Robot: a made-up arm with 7 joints. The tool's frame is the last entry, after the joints. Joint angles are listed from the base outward. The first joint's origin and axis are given. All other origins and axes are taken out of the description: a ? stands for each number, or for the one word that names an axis. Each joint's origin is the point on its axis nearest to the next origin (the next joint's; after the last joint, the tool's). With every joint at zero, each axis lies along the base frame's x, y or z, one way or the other. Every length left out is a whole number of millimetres.
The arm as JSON. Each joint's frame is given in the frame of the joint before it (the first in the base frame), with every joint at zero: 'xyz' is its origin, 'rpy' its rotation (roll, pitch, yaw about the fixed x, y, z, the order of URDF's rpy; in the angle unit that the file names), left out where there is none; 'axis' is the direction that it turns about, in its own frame. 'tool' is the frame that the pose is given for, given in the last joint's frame.
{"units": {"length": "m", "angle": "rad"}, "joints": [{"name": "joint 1", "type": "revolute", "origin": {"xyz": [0.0, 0.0, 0.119]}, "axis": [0.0, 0.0, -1.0]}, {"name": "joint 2", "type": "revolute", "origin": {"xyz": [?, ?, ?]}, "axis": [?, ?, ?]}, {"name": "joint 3", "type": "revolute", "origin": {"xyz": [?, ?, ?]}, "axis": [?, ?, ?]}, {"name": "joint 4", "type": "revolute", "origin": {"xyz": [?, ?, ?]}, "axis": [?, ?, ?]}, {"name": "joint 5", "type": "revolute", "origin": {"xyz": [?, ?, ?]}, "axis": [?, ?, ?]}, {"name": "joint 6", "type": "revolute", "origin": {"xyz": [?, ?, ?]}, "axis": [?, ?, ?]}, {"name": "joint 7", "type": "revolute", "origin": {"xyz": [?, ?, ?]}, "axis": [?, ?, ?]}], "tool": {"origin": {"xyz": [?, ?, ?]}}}
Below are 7 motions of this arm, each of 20 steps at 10 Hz.
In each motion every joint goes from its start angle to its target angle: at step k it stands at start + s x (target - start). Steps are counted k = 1, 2, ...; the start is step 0. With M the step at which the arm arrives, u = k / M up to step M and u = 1 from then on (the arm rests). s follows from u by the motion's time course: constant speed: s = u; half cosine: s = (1 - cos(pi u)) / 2; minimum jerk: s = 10 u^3 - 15 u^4 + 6 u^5.
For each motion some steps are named. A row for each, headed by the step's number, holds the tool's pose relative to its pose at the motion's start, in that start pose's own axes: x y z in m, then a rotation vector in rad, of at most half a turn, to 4 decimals.
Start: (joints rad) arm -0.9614 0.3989 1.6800 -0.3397 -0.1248 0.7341 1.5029
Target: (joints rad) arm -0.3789 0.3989 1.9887 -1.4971 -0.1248 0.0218 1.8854
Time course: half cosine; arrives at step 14
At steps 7, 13, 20:
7: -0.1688 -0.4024 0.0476 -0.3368 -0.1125 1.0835
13: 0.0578 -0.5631 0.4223 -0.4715 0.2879 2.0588
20: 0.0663 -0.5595 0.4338 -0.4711 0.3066 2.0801

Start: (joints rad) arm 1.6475 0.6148 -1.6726 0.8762 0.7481 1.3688 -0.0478
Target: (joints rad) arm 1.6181 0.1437 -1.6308 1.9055 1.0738 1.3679 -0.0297
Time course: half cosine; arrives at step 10
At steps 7, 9, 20:
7: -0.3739 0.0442 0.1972 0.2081 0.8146 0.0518
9: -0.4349 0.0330 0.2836 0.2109 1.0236 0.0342
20: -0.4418 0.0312 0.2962 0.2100 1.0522 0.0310

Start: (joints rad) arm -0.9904 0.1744 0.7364 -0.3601 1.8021 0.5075 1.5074
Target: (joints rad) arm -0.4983 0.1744 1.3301 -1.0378 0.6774 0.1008 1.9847
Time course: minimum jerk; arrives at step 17
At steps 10, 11, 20:
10: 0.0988 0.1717 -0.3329 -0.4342 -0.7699 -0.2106
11: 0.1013 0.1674 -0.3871 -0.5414 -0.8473 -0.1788
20: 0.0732 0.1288 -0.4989 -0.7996 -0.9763 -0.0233

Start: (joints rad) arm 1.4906 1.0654 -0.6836 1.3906 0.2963 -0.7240 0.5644
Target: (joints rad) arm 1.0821 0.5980 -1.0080 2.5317 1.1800 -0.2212 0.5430
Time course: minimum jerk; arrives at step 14
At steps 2, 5, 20:
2: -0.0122 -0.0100 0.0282 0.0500 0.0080 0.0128
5: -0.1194 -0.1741 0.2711 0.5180 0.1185 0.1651
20: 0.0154 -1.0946 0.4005 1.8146 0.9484 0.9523

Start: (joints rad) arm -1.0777 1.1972 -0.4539 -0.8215 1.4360 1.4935 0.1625
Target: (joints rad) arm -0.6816 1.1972 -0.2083 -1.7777 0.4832 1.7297 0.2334
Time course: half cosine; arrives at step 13
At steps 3, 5, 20:
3: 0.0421 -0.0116 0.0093 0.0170 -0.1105 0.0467
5: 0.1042 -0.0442 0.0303 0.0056 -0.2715 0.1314
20: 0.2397 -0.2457 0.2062 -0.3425 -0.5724 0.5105

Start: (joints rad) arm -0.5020 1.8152 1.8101 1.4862 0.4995 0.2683 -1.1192
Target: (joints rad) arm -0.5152 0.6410 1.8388 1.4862 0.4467 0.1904 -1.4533
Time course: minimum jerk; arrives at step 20
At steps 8, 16, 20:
8: 0.0633 -0.0281 0.2950 0.3493 0.0185 -0.0705
16: 0.1153 -0.3817 0.7591 1.0573 0.0634 -0.1240
20: 0.1149 -0.4298 0.7869 1.1240 0.0671 -0.1228

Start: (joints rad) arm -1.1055 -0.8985 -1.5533 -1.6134 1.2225 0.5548 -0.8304
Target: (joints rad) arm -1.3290 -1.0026 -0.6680 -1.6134 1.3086 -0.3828 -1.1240
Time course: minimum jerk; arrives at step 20
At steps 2, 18, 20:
2: 0.0005 -0.0006 -0.0035 -0.0027 0.0093 -0.0070
18: -0.2045 -0.1341 -0.4628 -0.5907 1.1455 -0.6212
20: -0.2087 -0.1358 -0.4661 -0.5986 1.1550 -0.6251

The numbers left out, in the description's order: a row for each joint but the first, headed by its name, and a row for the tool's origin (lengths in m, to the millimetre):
joint 2: xyz -0.212 0.322 0.0, axis -1.0 0.0 0.0
joint 3: xyz 0.0 -0.072 0.136, axis 0.0 0.0 -1.0
joint 4: xyz -0.062 -0.159 0.0, axis 1.0 0.0 0.0
joint 5: xyz 0.0 0.484 -0.138, axis 0.0 1.0 0.0
joint 6: xyz -0.089 0.0 -0.101, axis 1.0 0.0 0.0
joint 7: xyz 0.0 0.198 -0.109, axis 0.0 -1.0 0.0
tool: xyz -0.011 0.0 0.101

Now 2 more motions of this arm.
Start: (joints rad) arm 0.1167 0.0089 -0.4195 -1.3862 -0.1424 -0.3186 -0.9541
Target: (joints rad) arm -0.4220 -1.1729 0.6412 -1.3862 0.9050 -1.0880 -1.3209
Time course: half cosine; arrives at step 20
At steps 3, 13, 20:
3: -0.0305 0.0206 0.0066 0.0134 0.1078 0.0081
13: -0.6587 -0.0415 0.0372 -0.5735 0.9657 0.7048
20: -0.8365 -0.3218 -0.0499 -1.2029 0.8444 0.9973

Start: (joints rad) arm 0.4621 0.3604 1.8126 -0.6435 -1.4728 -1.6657 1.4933
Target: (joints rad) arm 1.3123 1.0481 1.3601 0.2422 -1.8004 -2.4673 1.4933
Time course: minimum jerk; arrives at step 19
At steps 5, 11, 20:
5: 0.0075 -0.0114 -0.0771 -0.0888 0.1014 0.1623
11: 0.0448 -0.1210 -0.3889 -0.5082 0.4933 0.7925
20: 0.1435 -0.2183 -0.5352 -0.7714 0.7208 1.0638

